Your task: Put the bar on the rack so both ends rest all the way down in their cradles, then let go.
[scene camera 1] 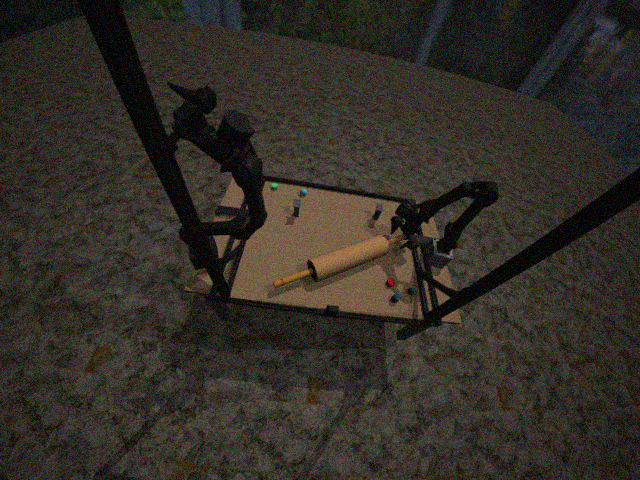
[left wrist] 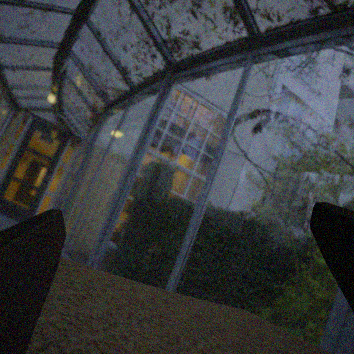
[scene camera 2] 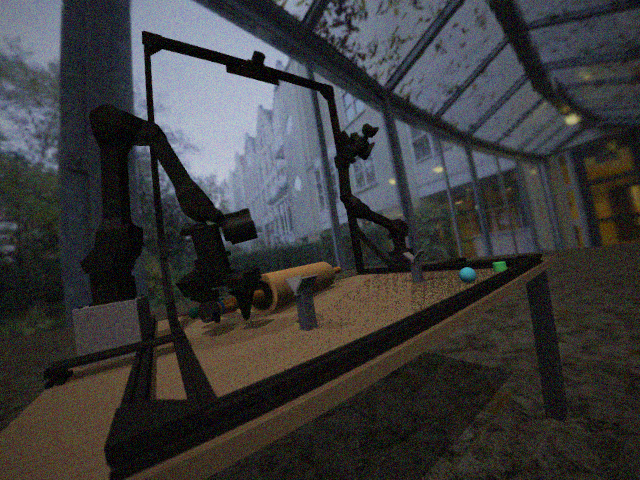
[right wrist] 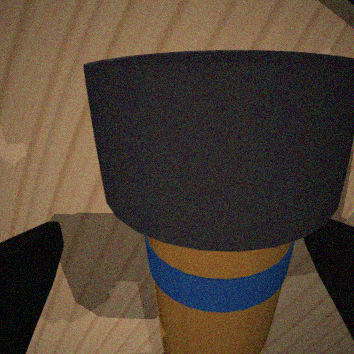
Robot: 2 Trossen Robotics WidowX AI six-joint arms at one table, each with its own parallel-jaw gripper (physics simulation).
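Places are measured from the left arm's base along level axes (x ahead, y left, z up), in centimetres.
Pixels of known places: left gripper, fingertip midpoint: (scene camera 1: 153,97) (left wrist: 191,219) (scene camera 2: 376,135); right gripper, fingertip midpoint: (scene camera 1: 395,241) (scene camera 2: 232,320); left arm's base, link origin: (scene camera 2: 400,249); right arm's base, link origin: (scene camera 1: 442,248) (scene camera 2: 114,301).
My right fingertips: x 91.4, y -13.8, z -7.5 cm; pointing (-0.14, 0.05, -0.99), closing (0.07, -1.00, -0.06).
Observation:
Ahead of a thing's pixels: the offset from my right fingertips to its top centre. "*": to the spot under its first point. Level surfaces: height alone.
The bar is a tan rolling pin (scene camera 1: 349,256) (scene camera 2: 299,281) with orange handles. It lies flat and slanted on the wooden table @(dz -1.8 cm) (scene camera 1: 289,242). The rack is two grey posts with V-shaped cradles, one post @(dx -2.8, dy +18.0, dz +5.2 cm) (scene camera 1: 296,205) (scene camera 2: 306,305) and the other post @(dx -45.5, dy +29.4, dz +5.2 cm) (scene camera 1: 377,210) (scene camera 2: 414,266); both cradles are empty. My right gripper (scene camera 1: 401,234) (scene camera 2: 228,310) (right wrist: 185,232) is open and low, with its fingers on either side of the pin's right handle. The right wrist view shows that handle's blue band @(dx +2.5, dy -0.4, dz +4.8 cm) (right wrist: 218,288) and dark end cap @(* dx +5.1, dy +0.2, dz +5.3 cm) (right wrist: 218,147). My left gripper (scene camera 1: 180,90) (scene camera 2: 367,131) (left wrist: 191,219) is open, empty, raised high and pointing away from the table.
A black frame (scene camera 1: 330,310) rims the table, with tall posts at its corners. A green ball @(dx -52.0, dy +51.6, dz +0.6 cm) (scene camera 1: 273,185) (scene camera 2: 498,266) and a teal ball @(dx -37.2, dy +43.4, dz +2.1 cm) (scene camera 1: 303,191) (scene camera 2: 467,274) lie at the back. A red ball @(dx -14.4, dy -20.2, dz +0.6 cm) (scene camera 1: 390,282) and two teal balls lie near the right arm's base.

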